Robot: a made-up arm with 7 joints. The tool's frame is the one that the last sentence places.
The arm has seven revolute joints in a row. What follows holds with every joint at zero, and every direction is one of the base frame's.
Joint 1 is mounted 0.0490 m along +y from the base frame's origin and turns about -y.
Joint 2 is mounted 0.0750 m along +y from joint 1 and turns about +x.
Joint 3 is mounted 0.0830 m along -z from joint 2 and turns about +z.
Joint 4 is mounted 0.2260 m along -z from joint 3 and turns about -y.
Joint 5 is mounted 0.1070 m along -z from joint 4 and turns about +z.
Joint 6 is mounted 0.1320 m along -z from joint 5 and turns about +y.
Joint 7 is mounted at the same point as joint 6 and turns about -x.
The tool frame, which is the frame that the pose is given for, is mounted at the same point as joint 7; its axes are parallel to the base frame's.
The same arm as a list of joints. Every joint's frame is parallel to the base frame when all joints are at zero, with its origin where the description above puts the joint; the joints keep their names.
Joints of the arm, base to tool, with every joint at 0 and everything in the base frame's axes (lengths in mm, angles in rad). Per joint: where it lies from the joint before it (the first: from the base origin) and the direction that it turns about. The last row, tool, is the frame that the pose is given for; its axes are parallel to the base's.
joint 1: offset 0 49 0 axis -y
joint 2: offset 0 75 0 axis +x
joint 3: offset 0 0 -83 axis +z
joint 4: offset 0 0 -226 axis -y
joint 5: offset 0 0 -107 axis +z
joint 6: offset 0 0 -132 axis +y
joint 7: offset 0 0 0 axis -x
tool: offset 0 0 0

